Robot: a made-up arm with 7 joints.
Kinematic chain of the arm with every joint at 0, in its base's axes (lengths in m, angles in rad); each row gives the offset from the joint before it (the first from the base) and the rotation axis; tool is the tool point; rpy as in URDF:
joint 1: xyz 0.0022 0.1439 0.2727 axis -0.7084 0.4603 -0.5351
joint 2: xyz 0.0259 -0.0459 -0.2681 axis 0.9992 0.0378 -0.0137
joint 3: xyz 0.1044 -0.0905 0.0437 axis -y
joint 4: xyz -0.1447 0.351 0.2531 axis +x
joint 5: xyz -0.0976 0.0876 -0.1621 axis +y
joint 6: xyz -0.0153 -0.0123 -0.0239 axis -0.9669 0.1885 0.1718
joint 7: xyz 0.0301 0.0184 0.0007 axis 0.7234 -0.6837 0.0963
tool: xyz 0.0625 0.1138 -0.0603 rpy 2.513 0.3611 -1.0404
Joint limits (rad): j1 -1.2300..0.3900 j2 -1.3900..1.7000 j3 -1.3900..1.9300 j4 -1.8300..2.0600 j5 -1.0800..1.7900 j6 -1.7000..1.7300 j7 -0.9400..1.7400
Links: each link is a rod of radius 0.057 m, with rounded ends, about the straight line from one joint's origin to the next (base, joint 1, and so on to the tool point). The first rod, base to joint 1, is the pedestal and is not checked.
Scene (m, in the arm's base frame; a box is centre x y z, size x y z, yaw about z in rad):
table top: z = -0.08
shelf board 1: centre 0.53 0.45 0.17 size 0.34 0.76 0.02 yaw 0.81
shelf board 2: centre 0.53 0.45 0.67 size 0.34 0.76 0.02 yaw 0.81
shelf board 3: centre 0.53 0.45 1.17 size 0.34 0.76 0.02 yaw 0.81
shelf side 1: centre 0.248 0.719 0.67 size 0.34 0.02 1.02 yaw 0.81
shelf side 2: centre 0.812 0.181 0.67 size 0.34 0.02 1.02 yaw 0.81
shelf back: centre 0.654 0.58 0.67 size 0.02 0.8 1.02 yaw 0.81
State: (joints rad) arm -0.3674 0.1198 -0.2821 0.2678 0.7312 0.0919 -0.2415
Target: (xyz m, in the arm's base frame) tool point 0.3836 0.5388 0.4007
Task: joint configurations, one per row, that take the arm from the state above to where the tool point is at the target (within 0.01 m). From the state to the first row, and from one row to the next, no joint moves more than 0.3 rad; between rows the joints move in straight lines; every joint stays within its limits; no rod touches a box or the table.
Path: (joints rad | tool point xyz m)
1: -0.1214 0.2579 -0.4543 0.2753 0.5670 -0.0169 -0.2159 | -0.0977 0.5541 0.3399
2: 0.1245 0.3959 -0.6265 0.2828 0.4028 -0.1258 -0.1903 | 0.0296 0.5192 0.3657
3: 0.2573 0.5557 -0.8223 0.1831 0.4932 -0.2971 0.0002 | 0.1183 0.4355 0.3984
4: 0.3900 0.7154 -1.0182 0.0834 0.5835 -0.4683 0.1907 | 0.1913 0.3368 0.4007
5: 0.3686 0.6119 -1.0230 0.3167 0.5895 -0.3904 0.1439 | 0.2348 0.3995 0.4086
6: 0.3472 0.5085 -1.0278 0.5501 0.5955 -0.3125 0.0972 | 0.2828 0.4550 0.4107
7: 0.3258 0.4050 -1.0326 0.7834 0.6016 -0.2346 0.0505 | 0.3332 0.5018 0.4076
8: 0.3044 0.3015 -1.0374 1.0168 0.6076 -0.1567 0.0037 | 0.3836 0.5388 0.4007

